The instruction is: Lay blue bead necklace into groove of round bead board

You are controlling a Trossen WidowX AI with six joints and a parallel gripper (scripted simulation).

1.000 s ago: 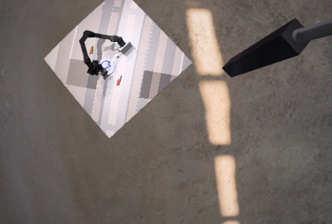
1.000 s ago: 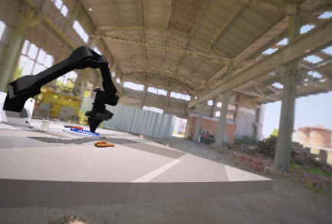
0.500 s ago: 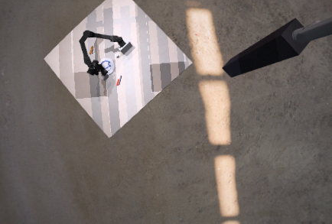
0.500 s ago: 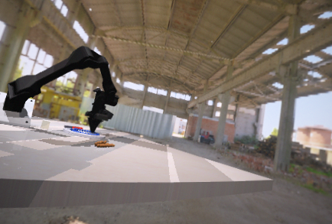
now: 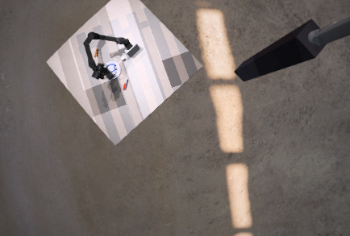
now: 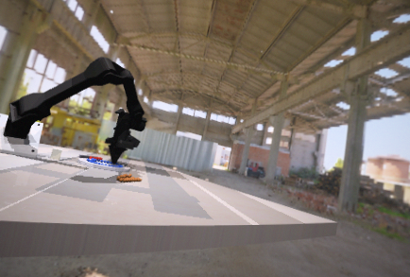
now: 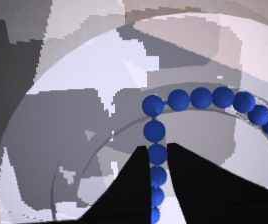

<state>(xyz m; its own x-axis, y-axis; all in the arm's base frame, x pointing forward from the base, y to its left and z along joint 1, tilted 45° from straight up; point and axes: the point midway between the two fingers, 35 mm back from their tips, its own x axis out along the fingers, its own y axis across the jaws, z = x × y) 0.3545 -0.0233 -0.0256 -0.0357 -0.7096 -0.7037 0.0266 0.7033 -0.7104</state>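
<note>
Now: gripper tip 4 cm past the round white bead board, 1 cm to the left of it and 1 cm above it. Also, from my gripper tip: small white block: 22 cm behind; red pen-like object: 2 cm behind, 22 cm to the left, 1 cm below.
</note>
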